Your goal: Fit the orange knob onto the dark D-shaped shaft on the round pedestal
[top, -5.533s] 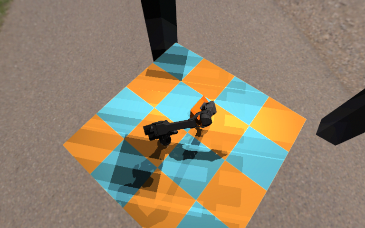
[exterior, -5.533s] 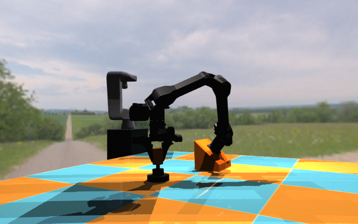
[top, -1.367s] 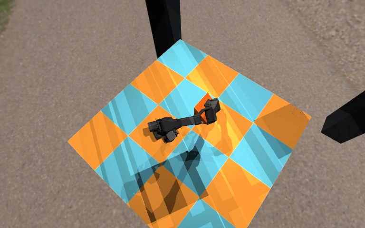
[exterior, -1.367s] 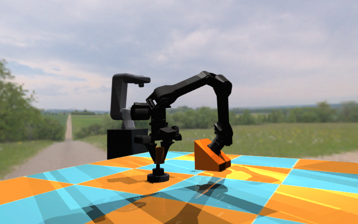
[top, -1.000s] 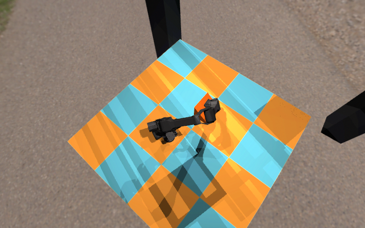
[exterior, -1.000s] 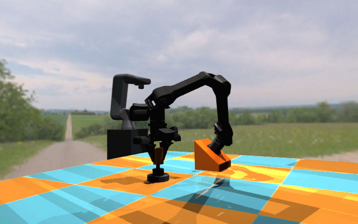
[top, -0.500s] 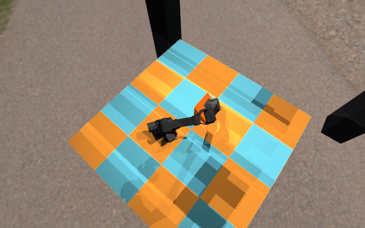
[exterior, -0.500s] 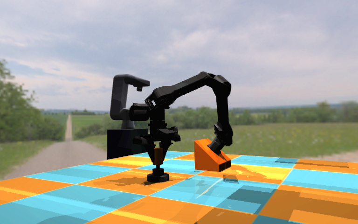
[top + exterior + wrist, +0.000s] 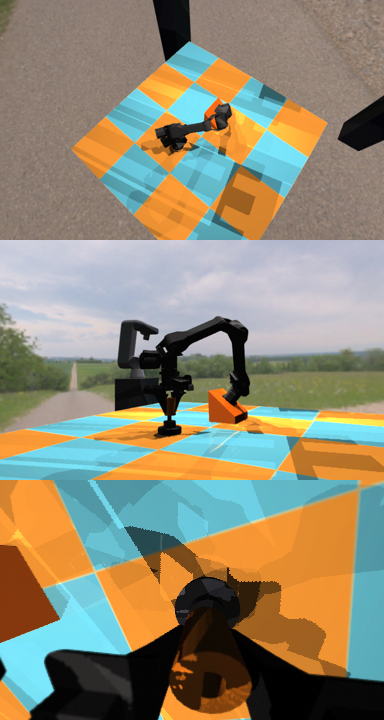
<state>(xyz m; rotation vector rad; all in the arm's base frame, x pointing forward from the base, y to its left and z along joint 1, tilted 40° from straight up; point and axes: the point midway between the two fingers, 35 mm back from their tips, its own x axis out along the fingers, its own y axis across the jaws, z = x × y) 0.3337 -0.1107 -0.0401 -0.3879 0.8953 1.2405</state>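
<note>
Right now the orange knob is 20 mm above my gripper tip. From my gripper tip the other things lie so: round pedestal 40 mm below.
</note>
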